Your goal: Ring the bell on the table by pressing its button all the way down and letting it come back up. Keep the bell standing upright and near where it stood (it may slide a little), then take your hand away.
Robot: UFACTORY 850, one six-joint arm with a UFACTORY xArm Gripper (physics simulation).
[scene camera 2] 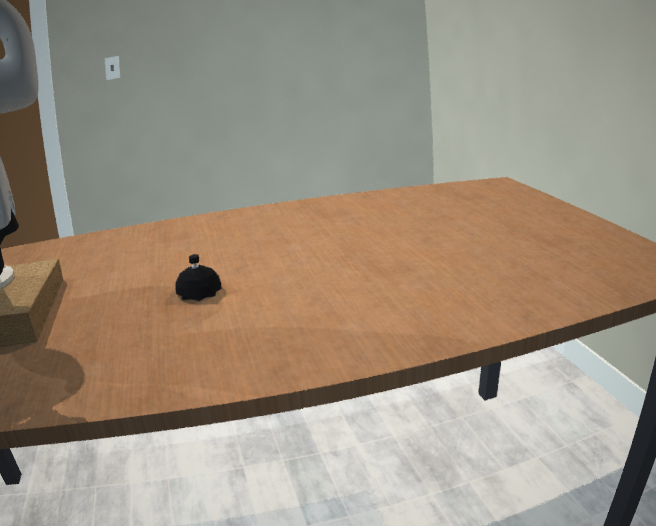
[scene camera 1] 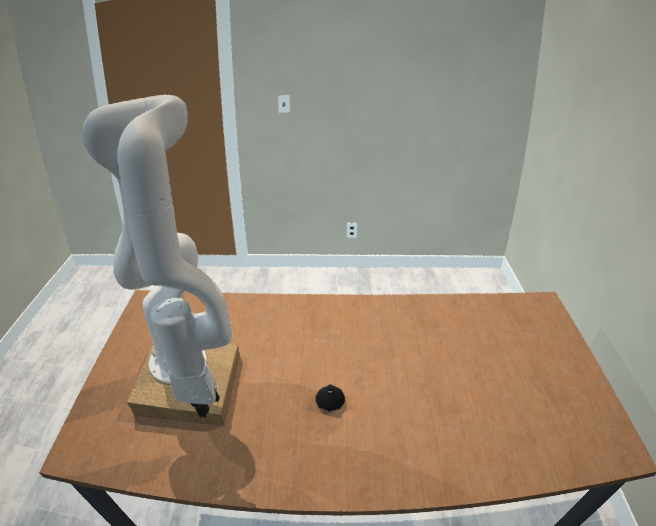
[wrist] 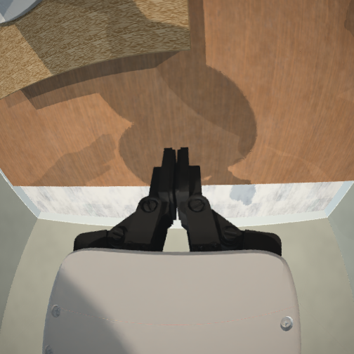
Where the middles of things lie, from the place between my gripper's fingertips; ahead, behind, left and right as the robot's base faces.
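Labels:
The black domed bell point(scene camera 2: 197, 283) is sitting 31 cm ahead of my hand and 18 cm to the left of it, and it's 12 cm below it.

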